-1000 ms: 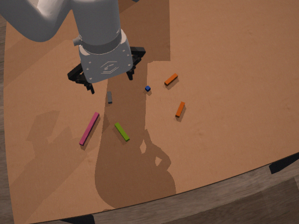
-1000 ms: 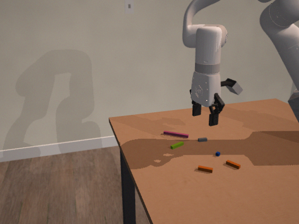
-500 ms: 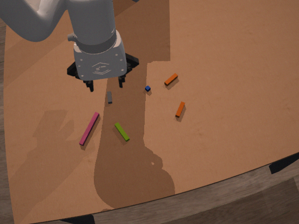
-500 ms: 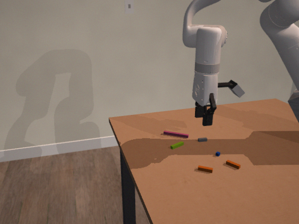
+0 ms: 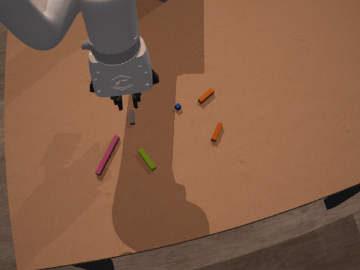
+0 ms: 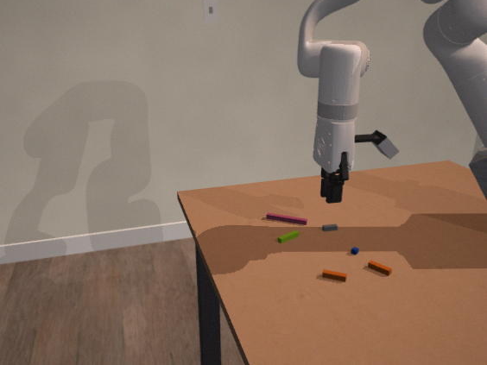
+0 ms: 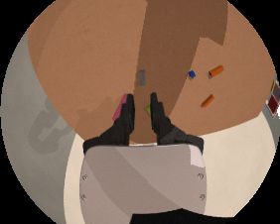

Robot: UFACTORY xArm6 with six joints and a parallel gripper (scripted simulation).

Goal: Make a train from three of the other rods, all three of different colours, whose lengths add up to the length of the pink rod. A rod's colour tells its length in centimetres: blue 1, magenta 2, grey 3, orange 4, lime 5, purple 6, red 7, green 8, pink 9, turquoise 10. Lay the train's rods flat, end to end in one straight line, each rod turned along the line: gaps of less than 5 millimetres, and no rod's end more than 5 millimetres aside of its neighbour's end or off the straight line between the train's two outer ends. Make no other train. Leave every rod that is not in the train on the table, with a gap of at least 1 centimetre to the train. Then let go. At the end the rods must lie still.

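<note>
Right now the grey rod is 90 mm below my hand. Round my hand: lime rod: 100 mm ahead, 90 mm below; then pink rod: 60 mm ahead, 70 mm to the right, 90 mm below; then blue rod: 10 mm ahead, 100 mm to the left, 90 mm below.
</note>
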